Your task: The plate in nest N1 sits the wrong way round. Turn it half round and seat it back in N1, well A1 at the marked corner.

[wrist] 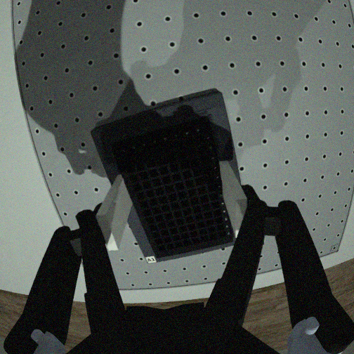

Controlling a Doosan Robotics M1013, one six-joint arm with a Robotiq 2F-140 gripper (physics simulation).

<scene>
The picture shows: my gripper, a black plate and a dark grey nest.
</scene>
